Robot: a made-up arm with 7 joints. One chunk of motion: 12 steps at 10 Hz.
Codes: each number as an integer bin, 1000 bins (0 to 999) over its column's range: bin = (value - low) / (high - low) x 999, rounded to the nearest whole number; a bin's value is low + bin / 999 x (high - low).
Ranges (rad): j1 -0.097..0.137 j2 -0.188..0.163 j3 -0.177..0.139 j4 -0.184..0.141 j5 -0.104..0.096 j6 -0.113..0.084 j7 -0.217..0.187
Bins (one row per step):
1: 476 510 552 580 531 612 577
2: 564 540 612 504 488 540 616
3: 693 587 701 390 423 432 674
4: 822 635 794 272 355 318 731
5: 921 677 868 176 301 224 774
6: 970 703 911 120 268 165 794
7: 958 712 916 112 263 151 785
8: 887 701 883 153 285 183 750
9: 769 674 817 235 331 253 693
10: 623 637 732 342 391 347 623
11: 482 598 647 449 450 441 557
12: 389 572 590 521 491 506 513
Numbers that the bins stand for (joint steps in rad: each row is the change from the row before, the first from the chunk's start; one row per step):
1: 0.01450 -0.00881 -0.00239 0.00469 0.00231 0.00768 0.01634
2: 0.03511 0.00173 0.01659 -0.02004 -0.00630 -0.00651 0.03211
3: 0.06532 0.01824 0.04474 -0.05712 -0.01932 -0.02781 0.05557
4: 0.09554 0.03511 0.07416 -0.09551 -0.03293 -0.05029 0.07862
5: 0.11873 0.04986 0.09756 -0.12674 -0.04374 -0.06883 0.09601
6: 0.13021 0.05900 0.11116 -0.14496 -0.05035 -0.08046 0.10410
7: 0.12740 0.06216 0.11275 -0.14756 -0.05135 -0.08322 0.10046
8: 0.11077 0.05830 0.10231 -0.13423 -0.04694 -0.07691 0.08630
9: 0.08313 0.04881 0.08143 -0.10755 -0.03773 -0.06311 0.06325
10: 0.04893 0.03581 0.05454 -0.07274 -0.02572 -0.04457 0.03494
11: 0.01590 0.02211 0.02766 -0.03793 -0.01391 -0.02604 0.00825
12: -0.00588 0.01297 0.00963 -0.01451 -0.00570 -0.01322 -0.00954

